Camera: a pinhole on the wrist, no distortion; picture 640 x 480 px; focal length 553.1 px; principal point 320.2 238.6 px. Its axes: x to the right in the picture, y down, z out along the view. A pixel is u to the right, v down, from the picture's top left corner.
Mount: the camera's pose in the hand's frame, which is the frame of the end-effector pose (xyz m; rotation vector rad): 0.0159 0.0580 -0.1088 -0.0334 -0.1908 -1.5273
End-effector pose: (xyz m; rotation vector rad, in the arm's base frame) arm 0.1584 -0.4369 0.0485 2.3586 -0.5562 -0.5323
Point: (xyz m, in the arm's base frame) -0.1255 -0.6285 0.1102
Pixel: 81.5 32.6
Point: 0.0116 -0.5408 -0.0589
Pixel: 433.6 184.8
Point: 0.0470 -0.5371 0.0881
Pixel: 207.3 116.6
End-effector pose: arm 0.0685 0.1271 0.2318 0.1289 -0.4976 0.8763
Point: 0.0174 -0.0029 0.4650
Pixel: 596.0 246.7
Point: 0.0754 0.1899 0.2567
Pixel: outside the picture
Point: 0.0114 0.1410 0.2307
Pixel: 418.1 128.1
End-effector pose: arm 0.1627 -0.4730 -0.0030 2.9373 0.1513 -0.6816
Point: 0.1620 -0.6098 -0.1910
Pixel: 294.6 405.4
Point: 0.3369 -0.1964 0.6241
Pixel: behind the camera
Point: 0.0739 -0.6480 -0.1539
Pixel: 241.7 227.7
